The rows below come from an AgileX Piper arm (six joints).
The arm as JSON. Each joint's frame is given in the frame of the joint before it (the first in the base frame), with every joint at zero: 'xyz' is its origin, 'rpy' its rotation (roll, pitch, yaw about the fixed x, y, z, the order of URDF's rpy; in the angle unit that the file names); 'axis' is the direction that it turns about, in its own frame. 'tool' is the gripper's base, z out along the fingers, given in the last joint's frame.
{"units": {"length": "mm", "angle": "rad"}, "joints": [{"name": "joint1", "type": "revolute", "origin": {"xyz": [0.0, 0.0, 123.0], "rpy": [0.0, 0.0, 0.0]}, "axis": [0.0, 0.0, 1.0]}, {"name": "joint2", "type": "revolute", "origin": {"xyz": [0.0, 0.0, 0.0], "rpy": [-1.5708, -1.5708, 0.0]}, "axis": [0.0, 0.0, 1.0]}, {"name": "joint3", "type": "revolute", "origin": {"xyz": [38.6, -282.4, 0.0], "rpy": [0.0, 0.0, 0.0]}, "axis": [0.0, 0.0, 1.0]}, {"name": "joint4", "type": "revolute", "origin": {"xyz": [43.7, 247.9, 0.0], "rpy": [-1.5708, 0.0, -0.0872]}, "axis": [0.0, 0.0, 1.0]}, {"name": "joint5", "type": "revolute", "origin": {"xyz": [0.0, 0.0, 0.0], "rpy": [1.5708, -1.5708, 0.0]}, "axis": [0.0, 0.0, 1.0]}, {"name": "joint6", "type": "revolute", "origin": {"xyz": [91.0, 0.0, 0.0], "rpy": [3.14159, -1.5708, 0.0]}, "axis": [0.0, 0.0, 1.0]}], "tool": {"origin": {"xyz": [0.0, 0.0, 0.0], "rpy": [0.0, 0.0, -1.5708]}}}
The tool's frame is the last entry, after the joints.
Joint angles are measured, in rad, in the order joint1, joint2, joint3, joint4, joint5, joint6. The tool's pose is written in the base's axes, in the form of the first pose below.
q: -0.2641, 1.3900, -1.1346, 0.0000, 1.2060, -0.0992
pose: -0.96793 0.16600 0.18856 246.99; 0.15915 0.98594 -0.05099 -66.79; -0.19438 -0.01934 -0.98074 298.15; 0 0 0 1
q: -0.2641, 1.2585, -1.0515, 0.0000, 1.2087, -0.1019
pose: -0.95882 0.16436 0.23162 215.64; 0.15391 0.98610 -0.06263 -58.31; -0.23869 -0.02440 -0.97079 307.08; 0 0 0 1
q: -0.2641, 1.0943, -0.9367, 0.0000, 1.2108, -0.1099
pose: -0.94818 0.15800 0.27567 176.12; 0.14279 0.98694 -0.07454 -47.63; -0.28385 -0.03131 -0.95836 308.69; 0 0 0 1
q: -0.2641, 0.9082, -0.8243, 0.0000, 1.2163, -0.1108
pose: -0.92751 0.15946 0.33807 134.44; 0.13627 0.98644 -0.09142 -36.35; -0.34807 -0.03872 -0.93667 306.92; 0 0 0 1
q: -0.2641, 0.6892, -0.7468, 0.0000, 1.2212, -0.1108
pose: -0.87339 0.16548 0.45805 91.47; 0.12164 0.98482 -0.12386 -24.73; -0.47159 -0.05246 -0.88025 310.17; 0 0 0 1
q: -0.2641, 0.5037, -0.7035, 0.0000, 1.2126, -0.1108
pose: -0.79541 0.17416 0.58051 58.23; 0.10055 0.98247 -0.15698 -15.75; -0.59767 -0.06649 -0.79898 312.44; 0 0 0 1
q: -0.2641, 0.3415, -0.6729, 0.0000, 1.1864, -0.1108
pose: -0.69522 0.18530 0.69450 31.37; 0.07346 0.97946 -0.18780 -8.48; -0.71503 -0.07955 -0.69455 312.72; 0 0 0 1
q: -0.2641, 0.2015, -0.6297, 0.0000, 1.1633, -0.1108
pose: -0.60788 0.19502 0.76971 10.59; 0.04984 0.97683 -0.20814 -2.86; -0.79247 -0.08816 -0.60351 305.11; 0 0 0 1
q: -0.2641, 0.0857, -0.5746, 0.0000, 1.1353, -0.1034
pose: -0.53632 0.20679 0.81829 -2.50; 0.03811 0.97447 -0.22128 0.68; -0.84315 -0.08749 -0.53051 292.36; 0 0 0 1
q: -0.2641, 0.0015, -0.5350, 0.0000, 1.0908, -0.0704
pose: -0.45455 0.22964 0.86061 -9.64; 0.05005 0.97125 -0.23272 2.61; -0.88932 -0.06271 -0.45297 284.50; 0 0 0 1
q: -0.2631, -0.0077, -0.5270, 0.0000, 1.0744, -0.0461
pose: -0.43370 0.24034 0.86841 -9.48; 0.06909 0.96980 -0.23390 2.55; -0.89840 -0.04144 -0.43721 283.56; 0 0 0 1
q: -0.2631, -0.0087, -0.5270, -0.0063, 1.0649, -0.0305
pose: -0.42167 0.25088 0.87135 -9.41; 0.07884 0.96747 -0.24040 2.01; -0.90331 -0.03268 -0.42773 284.33; 0 0 0 1
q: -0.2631, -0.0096, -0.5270, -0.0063, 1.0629, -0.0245
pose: -0.41763 0.25347 0.87255 -9.47; 0.08395 0.96696 -0.24071 2.03; -0.90473 -0.02728 -0.42511 284.49; 0 0 0 1
